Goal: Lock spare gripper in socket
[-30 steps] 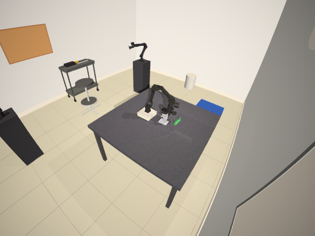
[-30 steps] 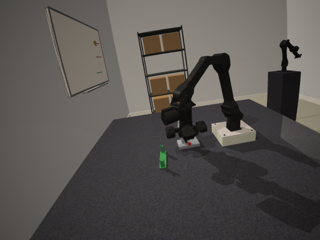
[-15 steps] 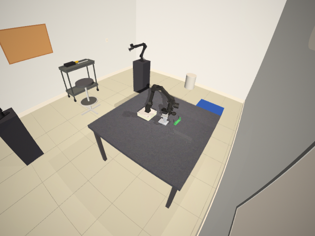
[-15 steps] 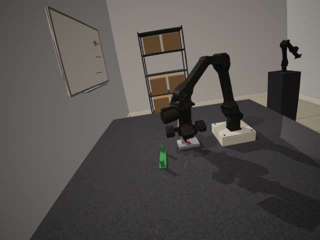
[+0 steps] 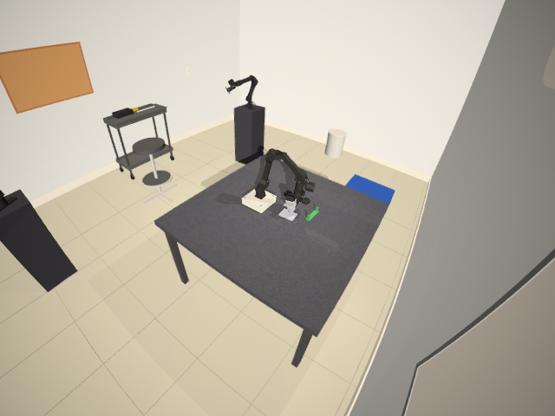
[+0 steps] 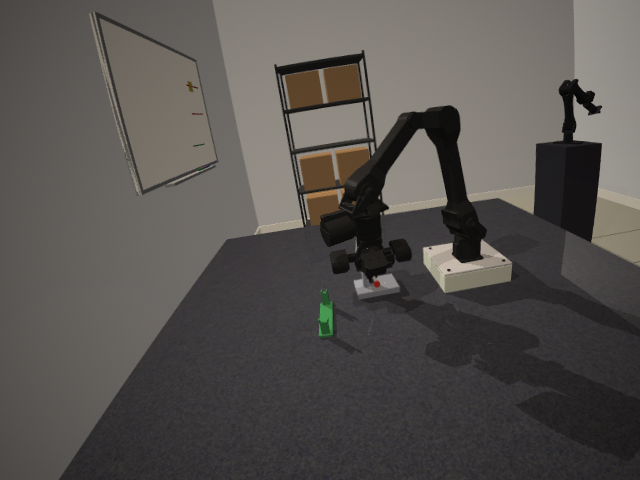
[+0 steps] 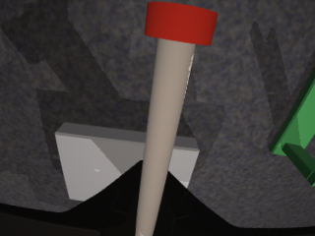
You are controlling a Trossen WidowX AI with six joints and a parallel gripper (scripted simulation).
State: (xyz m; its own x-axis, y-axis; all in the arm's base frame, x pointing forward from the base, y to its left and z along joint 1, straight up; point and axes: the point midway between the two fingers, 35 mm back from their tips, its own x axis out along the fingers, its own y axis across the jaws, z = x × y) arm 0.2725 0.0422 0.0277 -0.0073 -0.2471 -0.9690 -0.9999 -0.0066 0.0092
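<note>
Right now the grey mount is 5 cm to the right of my gripper tip and 1 cm behind it. From my gripper tip the other things lie so: spare gripper 8 cm above, 5 cm to the right, 1 cm behind; then green cradle 13 cm ahead, 6 cm to the left, 2 cm below.
</note>
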